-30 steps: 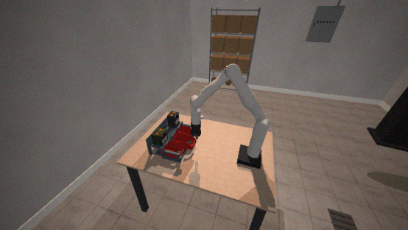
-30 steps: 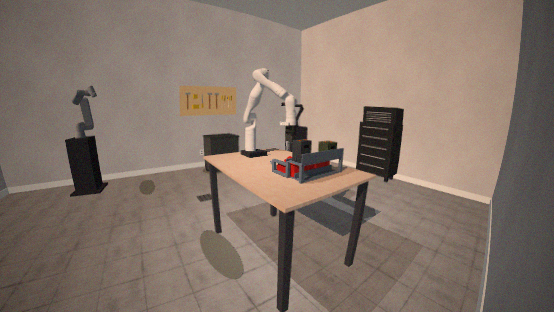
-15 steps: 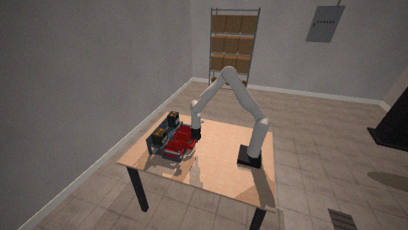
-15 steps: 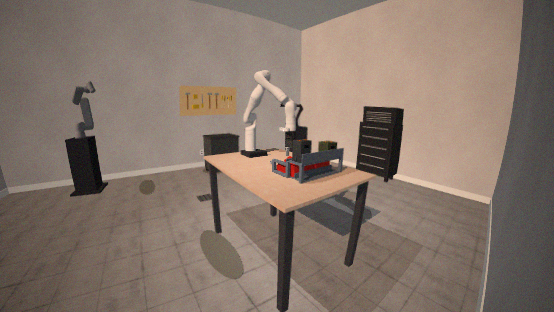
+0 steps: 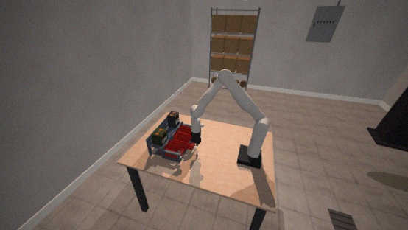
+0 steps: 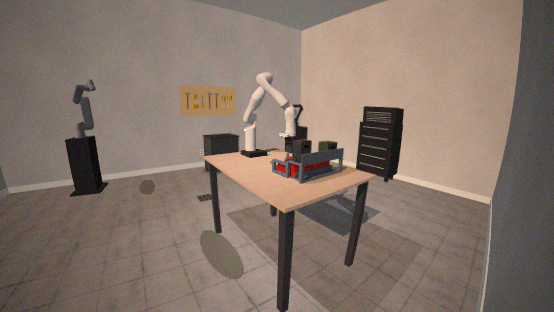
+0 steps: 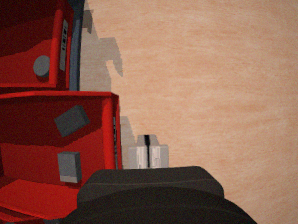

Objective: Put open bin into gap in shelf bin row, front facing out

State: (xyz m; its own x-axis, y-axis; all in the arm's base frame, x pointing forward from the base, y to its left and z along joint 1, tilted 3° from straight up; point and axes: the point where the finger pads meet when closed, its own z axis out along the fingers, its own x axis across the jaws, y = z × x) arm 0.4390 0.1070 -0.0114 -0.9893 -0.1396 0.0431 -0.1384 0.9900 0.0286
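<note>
My gripper is now 21 cm short of the blue-grey shelf, 4 cm above it and 3 cm to the right of it.
</note>
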